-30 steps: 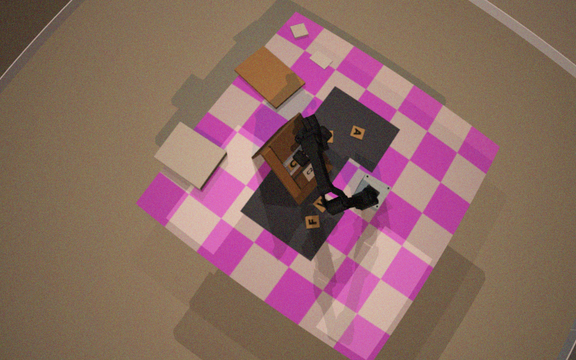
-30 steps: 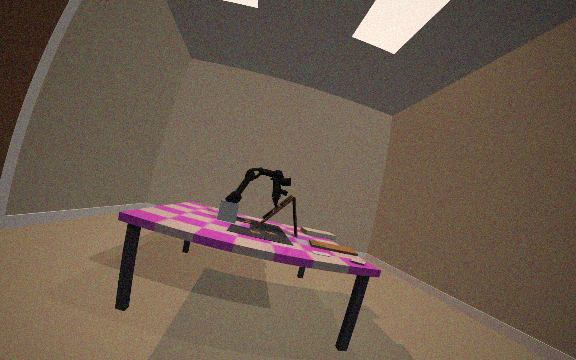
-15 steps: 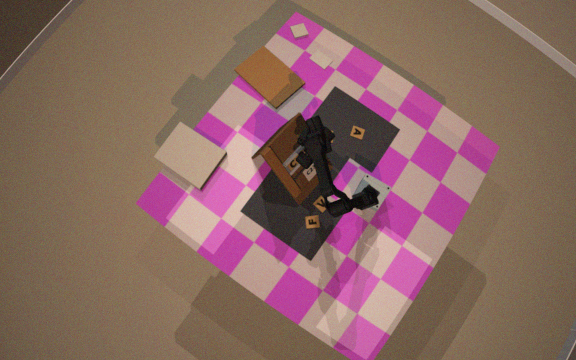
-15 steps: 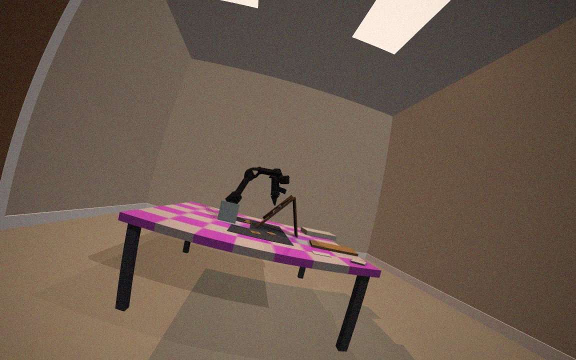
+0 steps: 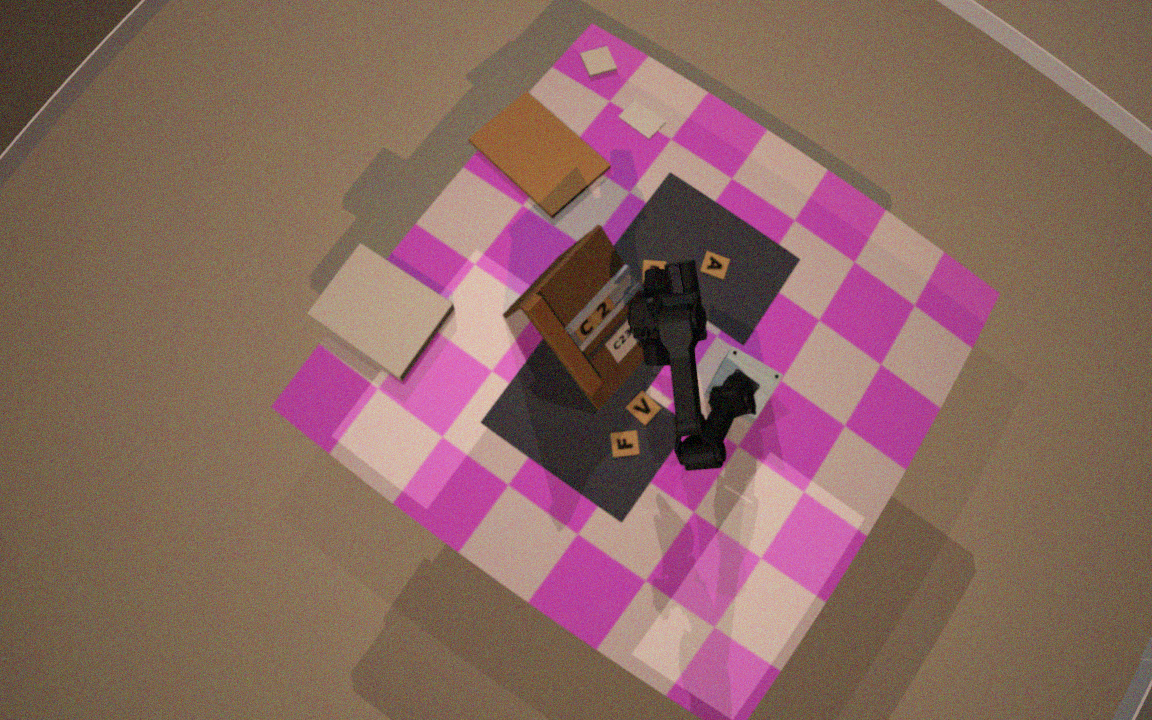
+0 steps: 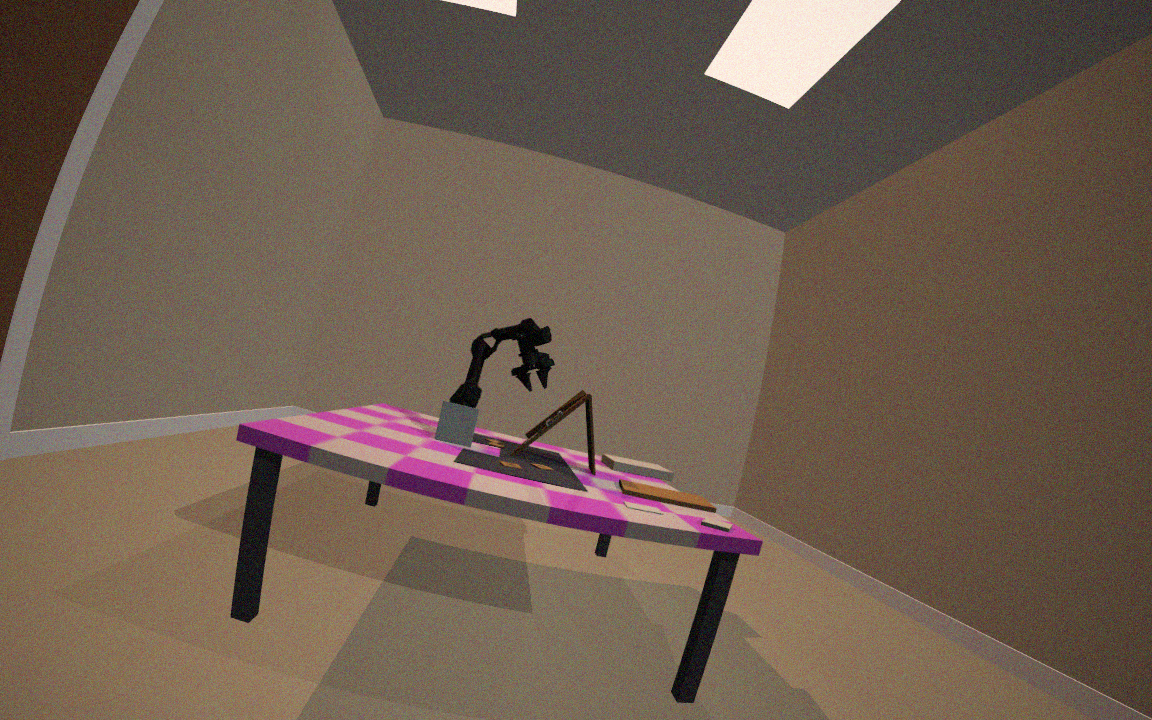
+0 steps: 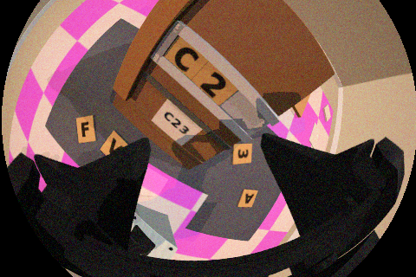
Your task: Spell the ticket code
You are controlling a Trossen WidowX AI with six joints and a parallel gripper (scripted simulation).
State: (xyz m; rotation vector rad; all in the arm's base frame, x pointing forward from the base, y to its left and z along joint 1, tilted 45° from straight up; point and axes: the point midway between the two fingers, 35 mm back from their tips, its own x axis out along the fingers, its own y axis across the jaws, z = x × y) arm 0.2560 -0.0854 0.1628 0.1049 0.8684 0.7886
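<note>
Right now my gripper tip is 25 cm above the 3 tile, 19 cm to the left of it and 6 cm short of it. The rest, counted from my gripper tip: c tile: 9 cm below, 9 cm ahead, 6 cm to the left; then 2 tile: 9 cm below, 8 cm ahead; then white ticket: 18 cm below, 2 cm ahead, 1 cm to the left.
</note>
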